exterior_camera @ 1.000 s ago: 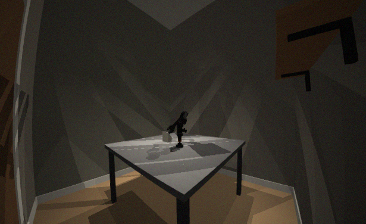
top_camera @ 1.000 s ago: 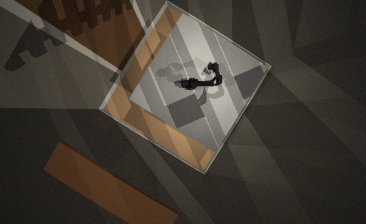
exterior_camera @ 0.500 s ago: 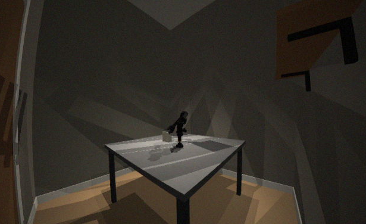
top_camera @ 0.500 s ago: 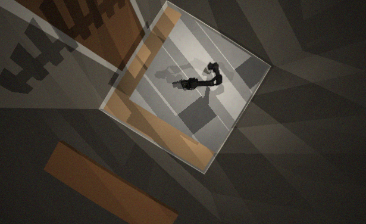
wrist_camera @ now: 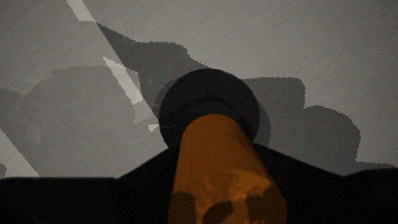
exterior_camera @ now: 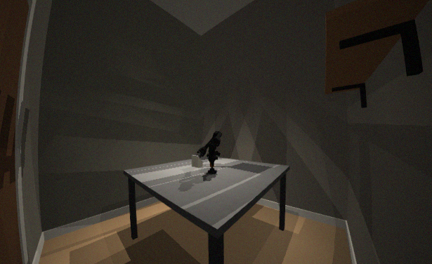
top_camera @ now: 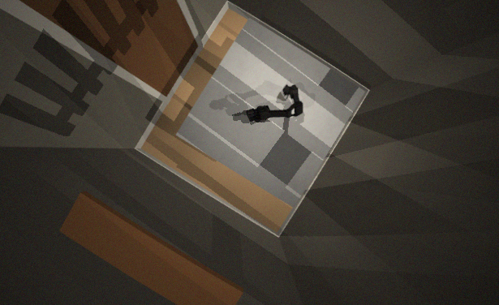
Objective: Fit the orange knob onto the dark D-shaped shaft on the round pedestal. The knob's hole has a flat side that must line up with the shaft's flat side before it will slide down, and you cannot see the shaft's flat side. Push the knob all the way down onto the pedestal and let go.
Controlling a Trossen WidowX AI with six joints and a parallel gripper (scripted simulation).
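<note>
The orange knob lies 2 cm above my gripper tip. The rest, counted from my gripper tip: dark round pedestal 4 cm below.
</note>
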